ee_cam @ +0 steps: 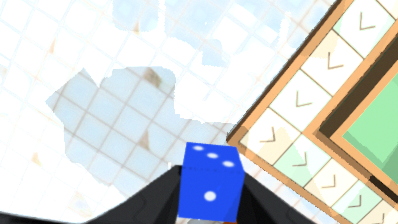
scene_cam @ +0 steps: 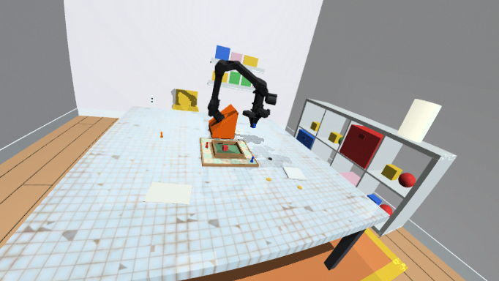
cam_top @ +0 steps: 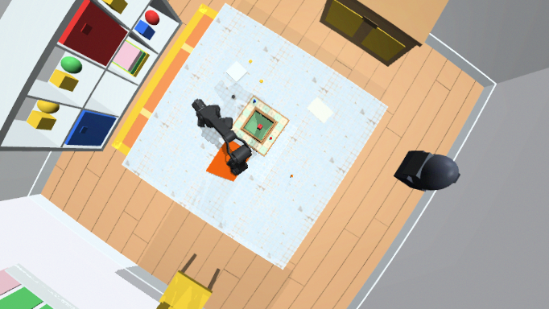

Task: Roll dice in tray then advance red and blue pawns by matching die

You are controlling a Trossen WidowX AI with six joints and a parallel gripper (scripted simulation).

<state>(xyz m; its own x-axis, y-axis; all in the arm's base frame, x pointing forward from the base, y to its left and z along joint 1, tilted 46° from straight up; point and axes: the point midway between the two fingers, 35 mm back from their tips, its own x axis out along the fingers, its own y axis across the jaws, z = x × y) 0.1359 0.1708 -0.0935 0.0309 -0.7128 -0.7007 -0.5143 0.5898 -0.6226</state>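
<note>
My gripper tip is 29 cm to the left of the red pawn, 11 cm short of it and 9 cm above it. Round my gripper tip: blue die: right at my gripper tip; then red die: 19 cm to the right, 13 cm ahead, 10 cm below; then dark disc: 19 cm ahead, 12 cm below, 7 cm to the left.
</note>
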